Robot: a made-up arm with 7 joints.
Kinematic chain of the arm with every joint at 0, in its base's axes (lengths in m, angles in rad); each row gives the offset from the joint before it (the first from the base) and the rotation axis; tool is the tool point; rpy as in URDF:
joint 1: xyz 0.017 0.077 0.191 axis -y
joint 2: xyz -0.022 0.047 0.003 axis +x
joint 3: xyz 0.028 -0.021 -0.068 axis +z
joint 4: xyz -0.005 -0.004 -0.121 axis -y
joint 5: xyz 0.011 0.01 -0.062 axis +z
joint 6: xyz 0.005 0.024 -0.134 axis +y
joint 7: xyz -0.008 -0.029 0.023 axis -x
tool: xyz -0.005 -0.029 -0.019 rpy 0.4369 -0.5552 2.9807
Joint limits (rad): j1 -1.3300..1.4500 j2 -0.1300..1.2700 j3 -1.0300..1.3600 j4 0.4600..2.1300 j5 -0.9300..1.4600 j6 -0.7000..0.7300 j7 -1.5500..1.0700
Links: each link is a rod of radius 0.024 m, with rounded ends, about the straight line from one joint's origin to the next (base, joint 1, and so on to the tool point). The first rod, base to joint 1, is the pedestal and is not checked.
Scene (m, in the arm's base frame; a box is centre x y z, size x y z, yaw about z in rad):
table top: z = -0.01
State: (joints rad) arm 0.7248 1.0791 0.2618 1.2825 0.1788 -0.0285 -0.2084
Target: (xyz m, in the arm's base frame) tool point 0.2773 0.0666 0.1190
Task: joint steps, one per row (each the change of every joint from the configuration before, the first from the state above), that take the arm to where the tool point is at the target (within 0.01 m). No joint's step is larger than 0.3 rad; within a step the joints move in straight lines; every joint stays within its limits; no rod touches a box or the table.
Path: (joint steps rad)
1: -0.0407 -0.2594 -0.2155 0.0883 0.0157 -0.0020 0.0237
2: -0.0407 -0.2593 -0.2154 0.0883 0.0156 -0.0020 0.0237
3: -0.0408 -0.2594 -0.2155 0.0884 0.0157 -0.0020 0.0238

